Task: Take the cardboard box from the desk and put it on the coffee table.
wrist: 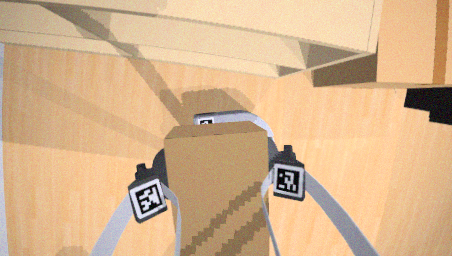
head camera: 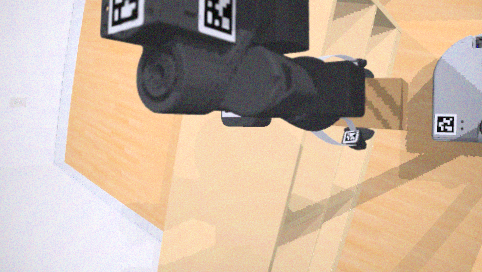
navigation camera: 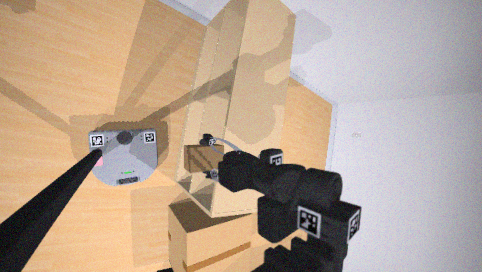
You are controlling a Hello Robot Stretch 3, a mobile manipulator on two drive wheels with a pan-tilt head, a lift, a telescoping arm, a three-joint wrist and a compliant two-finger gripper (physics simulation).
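Frame: origin at the robot's base, x ahead, y left, z up, level; millimetres.
Seen in the pictures: gripper, fingertip midpoint: [wrist: 215, 158] [navigation camera: 204, 155]; robot's base at its link origin: [navigation camera: 124, 137].
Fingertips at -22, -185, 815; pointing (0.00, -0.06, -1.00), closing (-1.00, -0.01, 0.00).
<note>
Offsets run from my fingertips to a thing's top centre, as dx, dy, dz.
The brown cardboard box @[+0, +15, +55] [head camera: 392, 102] [navigation camera: 200, 160] [wrist: 217, 155] is held between the two fingertips of my gripper [head camera: 366, 102] [navigation camera: 209, 157] [wrist: 215, 158]. One fingertip presses on each side of it, and diagonal shadow bands cross its face. In the head and navigation views the box overlaps the open-compartment side of a long light-wood unit [head camera: 225, 210] [navigation camera: 260, 100] [wrist: 225, 22], toward my base. In the wrist view floor shows around the box, and the unit lies beyond it. I cannot tell whether this unit is the coffee table. The desk cannot be made out.
A large carton @[-737, -261, -408] [navigation camera: 220, 242] [wrist: 407, 40] with brown tape stands close to the near end of the unit. My round-ended base [head camera: 455, 95] [navigation camera: 127, 157] is on the floor beside the unit's open side. A white wall [head camera: 30, 210] [navigation camera: 410, 150] rises behind the unit. A black object [wrist: 432, 105] lies near the carton.
</note>
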